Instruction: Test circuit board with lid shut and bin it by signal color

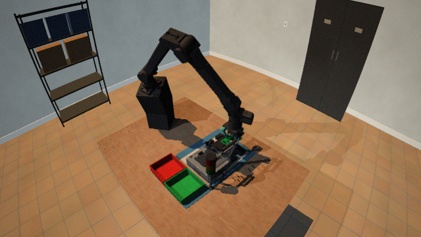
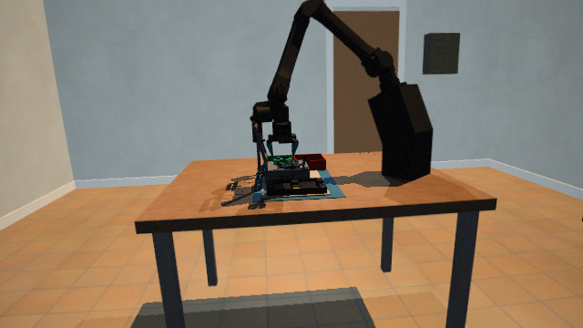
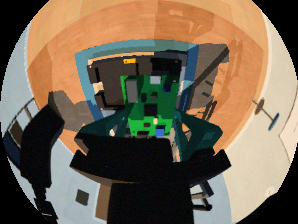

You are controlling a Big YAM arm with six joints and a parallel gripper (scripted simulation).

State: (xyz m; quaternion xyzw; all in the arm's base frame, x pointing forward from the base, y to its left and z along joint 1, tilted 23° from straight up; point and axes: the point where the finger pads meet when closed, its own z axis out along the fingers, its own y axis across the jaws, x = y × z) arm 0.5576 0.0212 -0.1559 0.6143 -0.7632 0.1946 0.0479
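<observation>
The tester lid lies 180 mm to the right of my hand, 60 mm above it and 50 mm ahead of it. Also, from my hand: green bin: 350 mm to the right, 110 mm below, 80 mm behind; green circuit board: right at my hand; red bin: 320 mm to the right, 230 mm behind, 110 mm below.
</observation>
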